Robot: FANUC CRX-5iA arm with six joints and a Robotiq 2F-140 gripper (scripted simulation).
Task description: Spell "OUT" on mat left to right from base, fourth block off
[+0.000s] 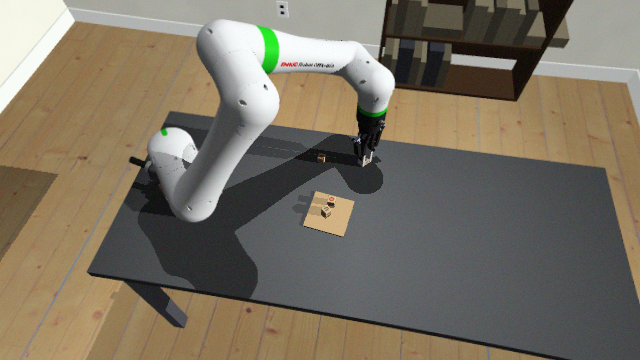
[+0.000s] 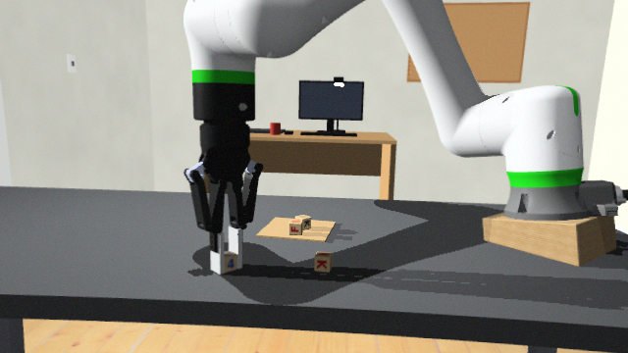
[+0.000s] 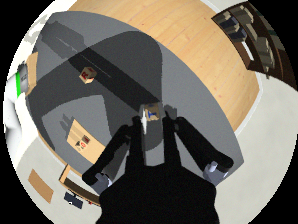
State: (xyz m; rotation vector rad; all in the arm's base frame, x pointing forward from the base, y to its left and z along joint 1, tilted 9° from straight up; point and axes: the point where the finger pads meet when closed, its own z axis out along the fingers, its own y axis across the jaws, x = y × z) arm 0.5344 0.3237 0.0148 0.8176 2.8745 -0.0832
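My gripper is now 250 mm to the left of the tan mat, 50 mm past it and 30 mm above it.
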